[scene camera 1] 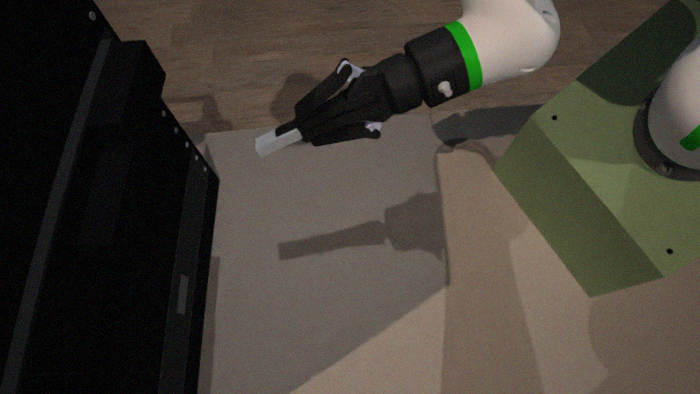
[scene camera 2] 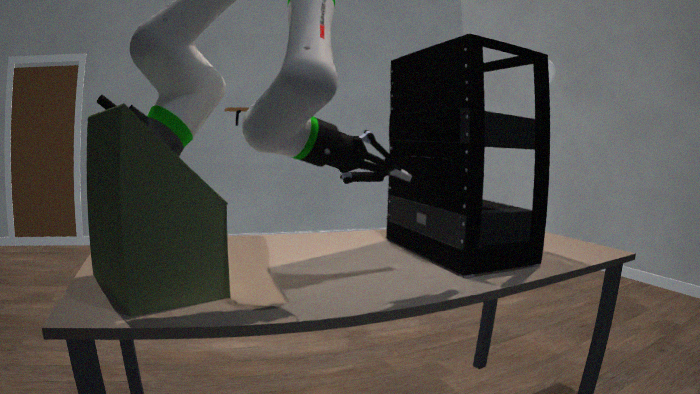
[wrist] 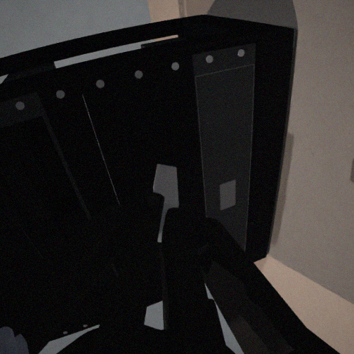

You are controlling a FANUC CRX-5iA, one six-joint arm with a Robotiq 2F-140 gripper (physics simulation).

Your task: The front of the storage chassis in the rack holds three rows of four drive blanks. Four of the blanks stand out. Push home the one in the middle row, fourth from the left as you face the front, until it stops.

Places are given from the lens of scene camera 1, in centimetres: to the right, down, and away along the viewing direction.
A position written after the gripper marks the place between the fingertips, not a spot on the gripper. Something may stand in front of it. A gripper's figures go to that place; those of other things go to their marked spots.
gripper [scene camera 1: 258, 147]: -13, -7, 54
black rack [scene camera 1: 114, 205]: -22, 1, 35
